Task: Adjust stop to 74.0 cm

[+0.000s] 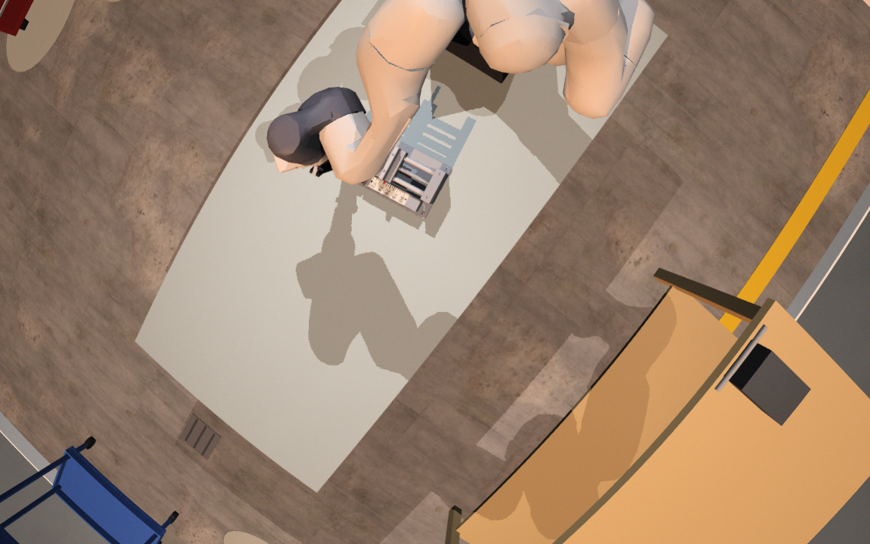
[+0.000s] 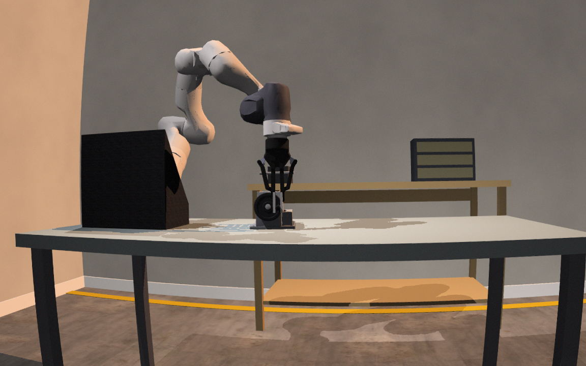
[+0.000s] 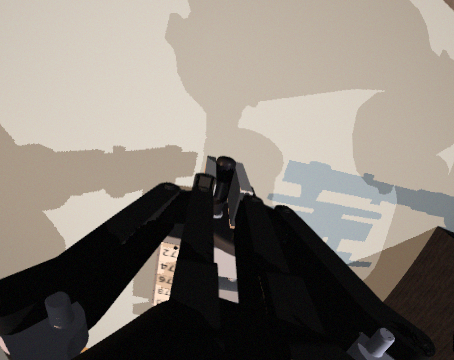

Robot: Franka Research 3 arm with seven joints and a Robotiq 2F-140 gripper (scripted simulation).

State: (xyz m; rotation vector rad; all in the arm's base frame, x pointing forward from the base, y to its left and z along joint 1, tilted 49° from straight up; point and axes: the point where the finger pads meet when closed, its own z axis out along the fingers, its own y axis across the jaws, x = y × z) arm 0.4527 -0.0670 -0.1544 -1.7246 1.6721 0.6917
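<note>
Now: the black handwheel 20 mm to the left of my hand, 20 mm below it and 10 mm behind it.
</note>
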